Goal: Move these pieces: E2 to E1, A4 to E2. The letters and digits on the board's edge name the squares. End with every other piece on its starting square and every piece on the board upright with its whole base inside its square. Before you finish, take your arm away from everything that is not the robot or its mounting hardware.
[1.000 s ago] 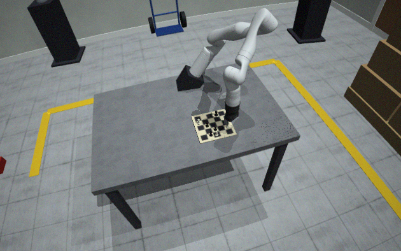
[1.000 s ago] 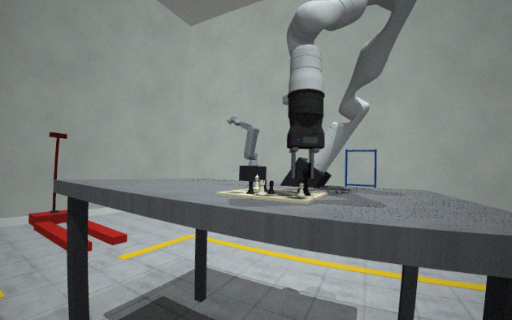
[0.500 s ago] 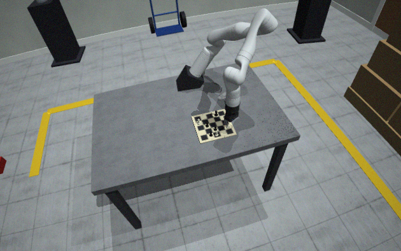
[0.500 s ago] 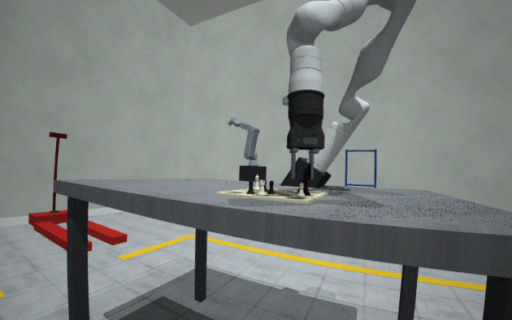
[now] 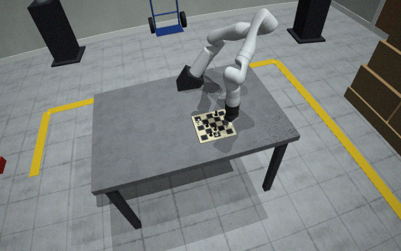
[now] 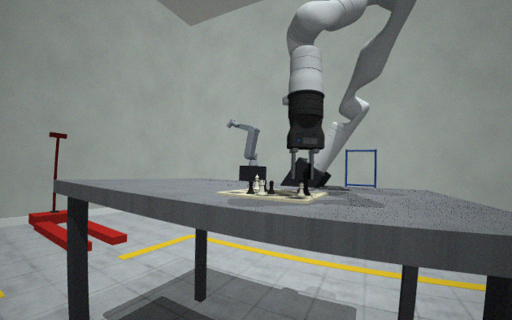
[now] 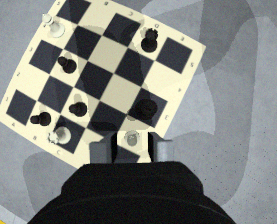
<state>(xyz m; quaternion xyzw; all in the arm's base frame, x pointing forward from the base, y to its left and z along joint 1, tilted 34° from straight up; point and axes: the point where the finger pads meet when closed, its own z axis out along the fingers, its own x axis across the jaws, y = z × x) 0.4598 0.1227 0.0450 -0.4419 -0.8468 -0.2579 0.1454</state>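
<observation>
My gripper is now 40 mm above the white pawn. Also, from my hand: tall black piece (40 mm behind, 10 mm to the right, 20 mm below); chessboard (30 mm behind, 80 mm to the right, 60 mm below).
</observation>
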